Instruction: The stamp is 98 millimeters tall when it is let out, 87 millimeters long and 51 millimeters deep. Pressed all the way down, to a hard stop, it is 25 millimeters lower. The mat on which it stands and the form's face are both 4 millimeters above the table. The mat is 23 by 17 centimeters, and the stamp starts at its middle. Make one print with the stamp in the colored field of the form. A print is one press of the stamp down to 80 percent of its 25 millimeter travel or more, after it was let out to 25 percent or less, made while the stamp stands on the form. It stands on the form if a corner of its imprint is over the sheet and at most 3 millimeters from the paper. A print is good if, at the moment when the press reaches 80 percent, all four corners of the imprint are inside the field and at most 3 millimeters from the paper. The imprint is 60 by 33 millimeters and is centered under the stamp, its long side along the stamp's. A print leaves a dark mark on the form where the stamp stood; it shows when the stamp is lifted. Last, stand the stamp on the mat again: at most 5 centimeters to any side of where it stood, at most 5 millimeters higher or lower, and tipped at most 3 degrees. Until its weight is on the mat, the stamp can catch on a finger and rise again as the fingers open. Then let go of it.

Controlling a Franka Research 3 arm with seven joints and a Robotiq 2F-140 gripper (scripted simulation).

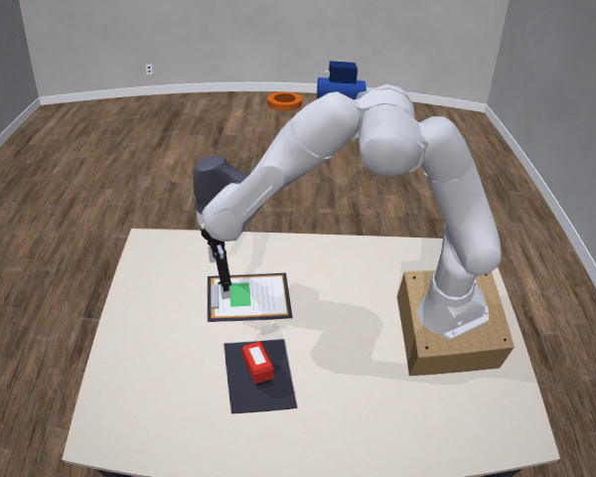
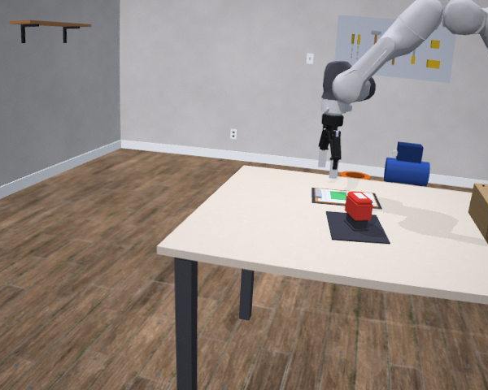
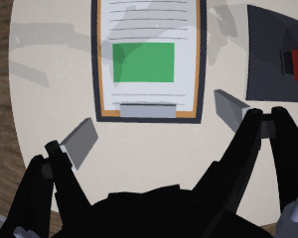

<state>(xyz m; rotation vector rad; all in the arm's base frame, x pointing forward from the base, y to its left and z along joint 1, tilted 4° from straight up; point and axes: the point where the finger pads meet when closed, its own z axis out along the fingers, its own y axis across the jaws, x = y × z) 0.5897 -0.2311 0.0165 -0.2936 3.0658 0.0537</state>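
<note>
The stamp is 80 mm behind my hand, 280 mm to the left of it and 50 mm below it. The rest, counted from my hand: form 60 mm behind, 10 mm to the right, 100 mm below; then mat 80 mm behind, 280 mm to the left, 100 mm below.
</note>
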